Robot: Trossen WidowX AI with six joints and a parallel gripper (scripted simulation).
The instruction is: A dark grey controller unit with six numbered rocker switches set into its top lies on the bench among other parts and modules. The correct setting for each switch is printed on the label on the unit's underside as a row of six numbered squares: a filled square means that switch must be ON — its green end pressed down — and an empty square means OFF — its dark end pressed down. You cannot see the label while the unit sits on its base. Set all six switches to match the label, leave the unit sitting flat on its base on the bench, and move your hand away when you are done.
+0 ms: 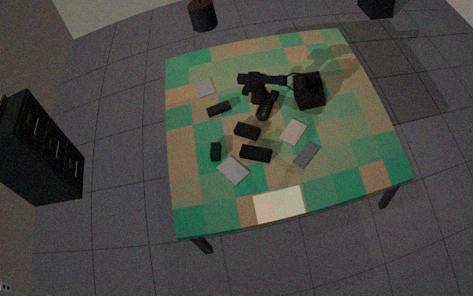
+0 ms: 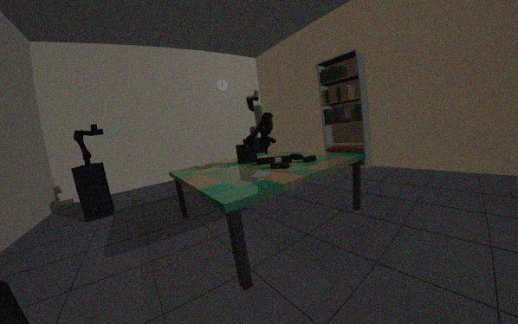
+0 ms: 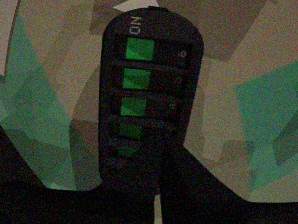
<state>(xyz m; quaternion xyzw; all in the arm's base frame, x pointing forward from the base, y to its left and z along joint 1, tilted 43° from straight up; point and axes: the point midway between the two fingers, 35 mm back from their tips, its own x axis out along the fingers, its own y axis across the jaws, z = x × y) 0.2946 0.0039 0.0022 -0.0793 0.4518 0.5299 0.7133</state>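
The module is 12 cm ahead of my gripper tip, 11 cm to the left of it and 6 cm below it.
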